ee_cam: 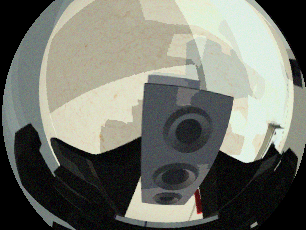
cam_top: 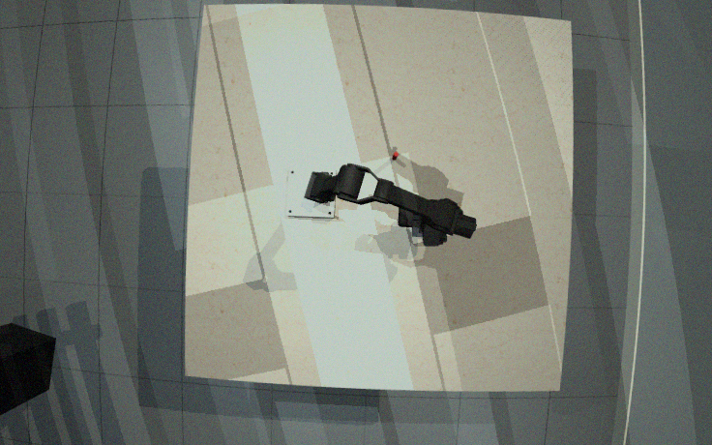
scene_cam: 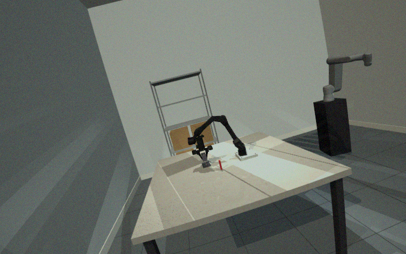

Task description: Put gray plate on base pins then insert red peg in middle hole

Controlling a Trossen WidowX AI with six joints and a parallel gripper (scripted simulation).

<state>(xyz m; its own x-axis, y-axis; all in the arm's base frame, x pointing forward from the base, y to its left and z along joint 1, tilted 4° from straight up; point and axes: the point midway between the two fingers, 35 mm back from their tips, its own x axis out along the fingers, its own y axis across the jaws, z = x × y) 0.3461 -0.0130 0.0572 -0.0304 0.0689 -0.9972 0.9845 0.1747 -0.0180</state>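
Right now the dark base is 5 cm below my gripper tip. Round my gripper tip: red peg 17 cm to the left, 14 cm behind, 2 cm below; then gray plate 3 cm above.
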